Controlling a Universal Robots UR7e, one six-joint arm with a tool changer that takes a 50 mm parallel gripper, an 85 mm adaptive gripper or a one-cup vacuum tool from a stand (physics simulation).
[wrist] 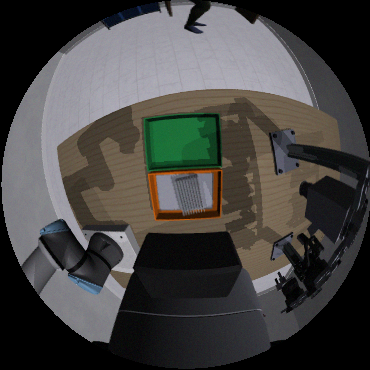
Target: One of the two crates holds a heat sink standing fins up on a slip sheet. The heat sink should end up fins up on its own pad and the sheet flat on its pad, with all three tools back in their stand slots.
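Seen in the pictures: arm's base, origin of its link: (106, 246).
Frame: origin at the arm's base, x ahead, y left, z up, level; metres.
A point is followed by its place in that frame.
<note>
A grey finned heat sink (189, 194) {x 0.374, y 0.130, z -0.013 m} stands fins up and slightly turned on a pale slip sheet (164, 192) {x 0.304, y 0.144, z -0.042 m}, inside the orange crate (153, 197) {x 0.275, y 0.145, z -0.020 m}. The green crate (170, 142) {x 0.363, y 0.273, z -0.044 m} stands directly against the orange one and holds no object. The two pads do not show in this view. A large black body of the wrist fills the bottom middle of the view, close below the orange crate in the image. No fingertips show, so the gripper's state and any contact with a thing are hidden.
The tool stand (283, 154) {x 0.704, y 0.162, z -0.035 m} is at the right, with an upper base plate, a dark curved beam, a black box-shaped body (327, 207) {x 0.587, y 0.135, z 0.230 m} and dark tools (310, 252) {x 0.636, y -0.031, z 0.203 m} at the lower right. The arm's base plate (122, 240) {x 0.107, y 0.029, z 0.001 m} and blue-capped arm links (82, 255) {x 0.046, y 0.082, z 0.148 m} are at lower left.
</note>
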